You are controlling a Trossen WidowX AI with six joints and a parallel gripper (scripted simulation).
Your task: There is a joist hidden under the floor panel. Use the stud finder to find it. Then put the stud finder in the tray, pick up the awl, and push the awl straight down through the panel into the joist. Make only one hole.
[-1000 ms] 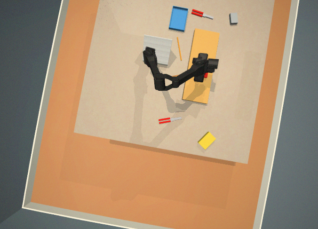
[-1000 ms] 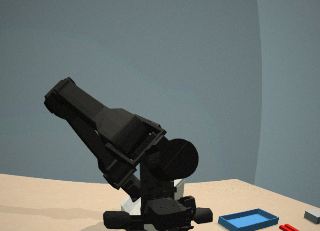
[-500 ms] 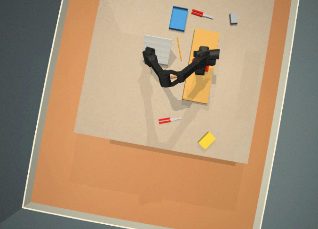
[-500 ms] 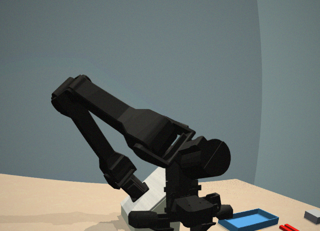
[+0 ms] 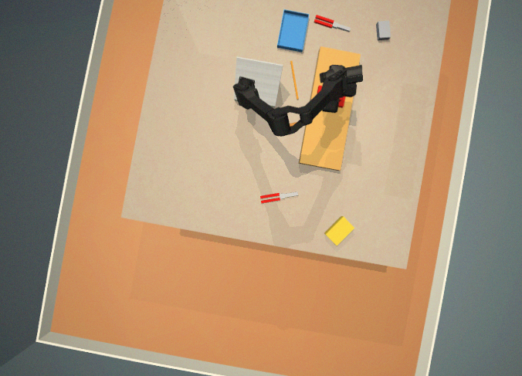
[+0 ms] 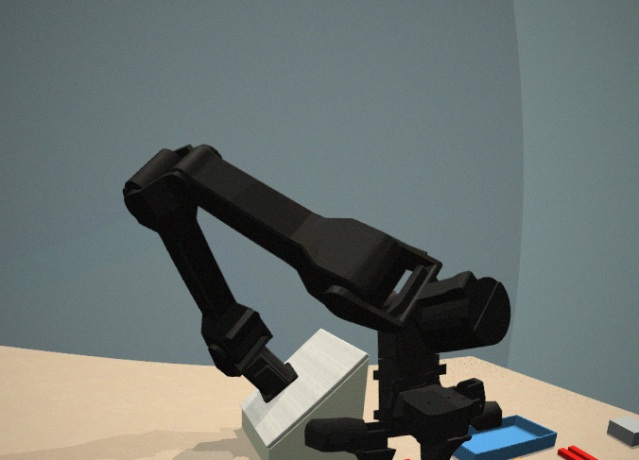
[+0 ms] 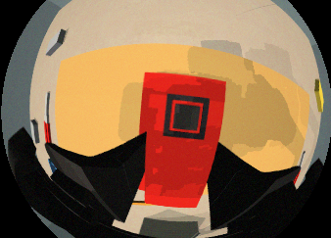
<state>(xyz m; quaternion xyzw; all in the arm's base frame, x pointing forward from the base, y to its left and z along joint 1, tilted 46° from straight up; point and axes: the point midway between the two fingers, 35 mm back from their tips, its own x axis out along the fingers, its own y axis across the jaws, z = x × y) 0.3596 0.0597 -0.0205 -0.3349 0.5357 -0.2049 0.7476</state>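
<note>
Right now the blue tray is 26 cm to the left of my gripper tip, 24 cm behind it and 5 cm below it. The rest, counted from my gripper tip: red stud finder 2 cm above, 1 cm ahead; then awl 18 cm behind, 17 cm to the right, 6 cm below; then thin orange stick 18 cm behind, 6 cm below, 5 cm to the left.
</note>
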